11 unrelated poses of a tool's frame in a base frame.
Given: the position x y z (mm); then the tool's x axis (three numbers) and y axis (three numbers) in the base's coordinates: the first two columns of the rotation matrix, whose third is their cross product.
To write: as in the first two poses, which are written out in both.
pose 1, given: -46.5 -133.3 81.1 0.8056 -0.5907 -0.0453 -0.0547 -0.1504 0.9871
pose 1, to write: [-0.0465 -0.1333 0.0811], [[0.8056 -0.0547 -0.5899], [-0.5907 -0.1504 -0.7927], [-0.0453 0.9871 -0.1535]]
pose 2, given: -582.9 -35.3 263.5 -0.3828 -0.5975 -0.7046 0.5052 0.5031 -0.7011
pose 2, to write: [-0.5829 -0.0353 0.2635], [[-0.3828 0.5052 0.7734], [-0.5975 0.5031 -0.6243], [-0.7046 -0.7011 0.1093]]
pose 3, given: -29.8 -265.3 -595.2 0.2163 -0.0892 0.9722 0.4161 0.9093 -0.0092
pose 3, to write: [-0.0298 -0.2653 -0.5952], [[0.2163 0.4161 -0.8832], [-0.0892 0.9093 0.4065], [0.9722 -0.0092 0.2338]]
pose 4, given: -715.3 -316.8 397.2 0.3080 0.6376 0.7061 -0.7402 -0.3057 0.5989
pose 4, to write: [-0.7153 -0.3168 0.3972], [[0.3080 -0.7402 0.5977], [0.6376 -0.3057 -0.7071], [0.7061 0.5989 0.3778]]
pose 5, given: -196.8 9.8 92.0 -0.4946 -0.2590 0.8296 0.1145 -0.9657 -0.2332
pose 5, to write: [-0.1968 0.0098 0.0920], [[-0.4946 0.1145 0.8615], [-0.2590 -0.9657 -0.0204], [0.8296 -0.2332 0.5073]]
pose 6, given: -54.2 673.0 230.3 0.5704 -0.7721 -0.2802 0.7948 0.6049 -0.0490
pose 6, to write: [-0.0542 0.6730 0.2303], [[0.5704 0.7948 0.2073], [-0.7721 0.6049 -0.1948], [-0.2802 -0.0490 0.9587]]
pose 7, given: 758.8 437.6 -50.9 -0.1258 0.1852 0.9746 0.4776 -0.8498 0.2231
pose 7, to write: [0.7588 0.4376 -0.0509], [[-0.1258 0.4776 0.8695], [0.1852 -0.8498 0.4935], [0.9746 0.2231 0.0185]]
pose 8, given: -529.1 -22.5 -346.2 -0.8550 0.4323 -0.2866 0.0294 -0.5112 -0.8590
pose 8, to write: [-0.5291 -0.0225 -0.3462], [[-0.8550 0.0294 -0.5179], [0.4323 -0.5112 -0.7429], [-0.2866 -0.8590 0.4244]]
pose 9, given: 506.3 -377.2 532.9 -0.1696 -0.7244 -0.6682 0.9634 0.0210 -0.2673
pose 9, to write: [0.5063 -0.3772 0.5329], [[-0.1696 0.9634 0.2077], [-0.7244 0.0210 -0.6891], [-0.6682 -0.2673 0.6943]]
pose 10, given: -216.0 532.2 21.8 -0.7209 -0.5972 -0.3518 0.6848 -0.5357 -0.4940
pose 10, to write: [-0.2160 0.5322 0.0218], [[-0.7209 0.6848 0.1066], [-0.5972 -0.5357 -0.5970], [-0.3518 -0.4940 0.7951]]
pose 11, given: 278.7 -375.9 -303.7 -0.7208 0.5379 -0.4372 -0.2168 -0.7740 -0.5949
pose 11, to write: [0.2787 -0.3759 -0.3037], [[-0.7208 -0.2168 -0.6584], [0.5379 -0.7740 -0.3340], [-0.4372 -0.5949 0.6745]]
